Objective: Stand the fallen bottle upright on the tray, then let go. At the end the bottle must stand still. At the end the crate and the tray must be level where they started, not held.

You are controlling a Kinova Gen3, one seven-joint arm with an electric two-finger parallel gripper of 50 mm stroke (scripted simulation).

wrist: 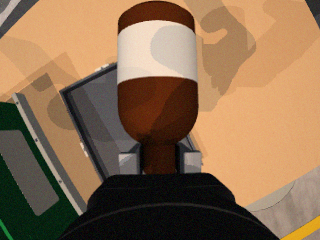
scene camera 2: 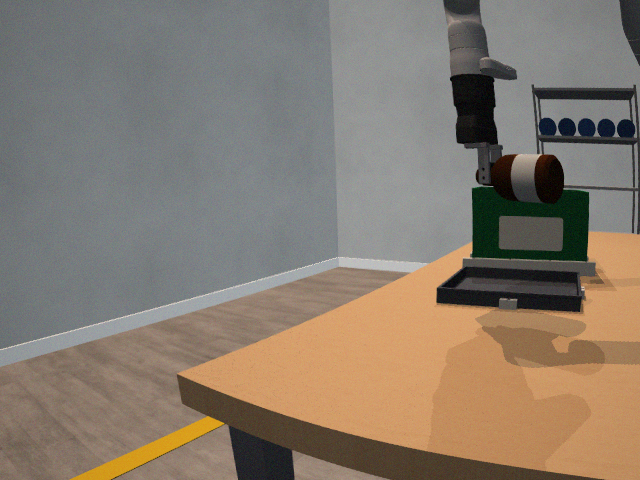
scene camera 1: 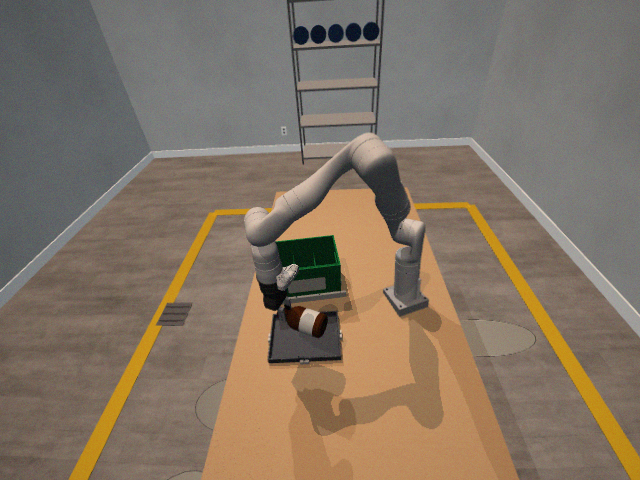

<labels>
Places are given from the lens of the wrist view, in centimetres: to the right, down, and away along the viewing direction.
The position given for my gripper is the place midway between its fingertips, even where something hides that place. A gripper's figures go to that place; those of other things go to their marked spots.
my gripper (wrist: 159, 153): 0, 3, 18
brown bottle (wrist: 157, 79): 0, -3, 13
dark tray (wrist: 92, 103): -14, -4, 36
The marked spots on the brown bottle and the dark tray are 27 cm apart.
</labels>
